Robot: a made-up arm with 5 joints.
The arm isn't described. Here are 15 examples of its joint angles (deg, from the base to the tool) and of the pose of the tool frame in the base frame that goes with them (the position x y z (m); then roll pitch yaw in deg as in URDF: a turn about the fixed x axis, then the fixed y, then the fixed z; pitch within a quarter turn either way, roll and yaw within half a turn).
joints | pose
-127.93 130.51 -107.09 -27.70 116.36 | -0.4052 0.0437 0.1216 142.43 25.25 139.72
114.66 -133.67 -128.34 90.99 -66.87 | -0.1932 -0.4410 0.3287 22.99 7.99 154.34
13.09 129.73 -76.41 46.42 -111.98 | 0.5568 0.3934 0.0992 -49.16 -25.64 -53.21
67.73 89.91 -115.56 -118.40 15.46 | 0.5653 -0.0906 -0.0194 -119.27 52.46 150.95
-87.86 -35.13 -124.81 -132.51 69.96 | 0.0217 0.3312 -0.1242 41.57 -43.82 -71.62
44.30 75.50 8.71 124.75 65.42 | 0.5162 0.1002 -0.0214 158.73 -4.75 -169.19
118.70 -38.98 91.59 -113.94 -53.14 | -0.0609 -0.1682 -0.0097 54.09 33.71 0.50
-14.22 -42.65 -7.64 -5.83 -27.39 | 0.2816 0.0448 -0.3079 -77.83 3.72 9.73
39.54 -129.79 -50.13 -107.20 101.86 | 0.2572 -0.1714 0.2155 101.59 -72.80 140.72
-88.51 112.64 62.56 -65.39 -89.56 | -0.3156 0.1271 0.2236 79.04 -64.95 98.86
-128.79 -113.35 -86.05 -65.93 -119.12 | -0.0350 0.1090 0.2465 20.07 -59.45 165.42
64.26 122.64 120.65 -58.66 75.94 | 0.4654 -0.1261 0.1686 -28.73 -22.58 -119.98
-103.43 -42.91 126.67 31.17 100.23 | -0.0772 0.2875 -0.1808 -175.11 -3.23 72.41
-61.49 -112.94 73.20 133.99 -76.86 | 0.1548 0.4310 0.1627 153.27 -33.59 -152.02
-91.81 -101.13 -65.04 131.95 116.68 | -0.0001 0.3373 0.1355 96.46 46.23 -103.08
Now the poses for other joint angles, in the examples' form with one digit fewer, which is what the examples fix.
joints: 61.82 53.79 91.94 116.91 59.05
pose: 0.443 -0.099 -0.058 115.5 47.5 166.1
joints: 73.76 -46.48 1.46 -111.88 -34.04
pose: 0.142 -0.176 -0.187 -144.5 41.0 166.7
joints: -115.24 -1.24 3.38 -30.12 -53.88
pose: -0.332 0.087 -0.342 -51.4 30.1 116.5
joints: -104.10 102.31 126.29 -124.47 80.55
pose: -0.455 0.224 0.107 17.1 -33.0 -28.4
